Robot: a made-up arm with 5 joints. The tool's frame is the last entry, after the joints.
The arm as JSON. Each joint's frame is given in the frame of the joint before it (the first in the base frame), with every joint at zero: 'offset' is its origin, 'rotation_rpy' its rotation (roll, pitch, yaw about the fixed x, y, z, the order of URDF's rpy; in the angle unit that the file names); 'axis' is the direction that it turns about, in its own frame. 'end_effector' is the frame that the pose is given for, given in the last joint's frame.
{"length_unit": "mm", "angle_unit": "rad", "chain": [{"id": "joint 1", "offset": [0.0, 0.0, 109.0], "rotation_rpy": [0.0, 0.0, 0.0], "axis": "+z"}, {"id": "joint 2", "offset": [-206.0, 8.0, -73.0], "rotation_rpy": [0.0, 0.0, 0.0], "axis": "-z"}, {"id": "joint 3", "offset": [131.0, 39.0, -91.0], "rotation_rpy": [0.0, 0.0, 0.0], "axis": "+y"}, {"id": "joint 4", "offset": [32.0, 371.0, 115.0], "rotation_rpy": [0.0, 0.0, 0.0], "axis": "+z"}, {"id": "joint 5", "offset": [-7.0, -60.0, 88.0], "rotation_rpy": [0.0, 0.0, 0.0], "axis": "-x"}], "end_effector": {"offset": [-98.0, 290.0, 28.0], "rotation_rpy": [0.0, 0.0, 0.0]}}
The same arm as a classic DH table. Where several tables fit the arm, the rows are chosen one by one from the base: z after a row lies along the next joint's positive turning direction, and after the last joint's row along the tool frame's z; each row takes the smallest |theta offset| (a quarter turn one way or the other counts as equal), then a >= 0, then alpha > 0; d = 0 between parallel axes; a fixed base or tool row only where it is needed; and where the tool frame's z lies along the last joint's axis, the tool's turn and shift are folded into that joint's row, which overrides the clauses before.
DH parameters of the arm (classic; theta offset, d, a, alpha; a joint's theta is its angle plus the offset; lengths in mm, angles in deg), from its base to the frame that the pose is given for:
joint 1: -2.22 0 -206.2 180
joint 2: -2.22 55 131 90
joint 3: 0 410 32 90
joint 4: -90 203 60 90
joint 5: 0 105 -290 -90
tool (fixed): 90 28 0 0

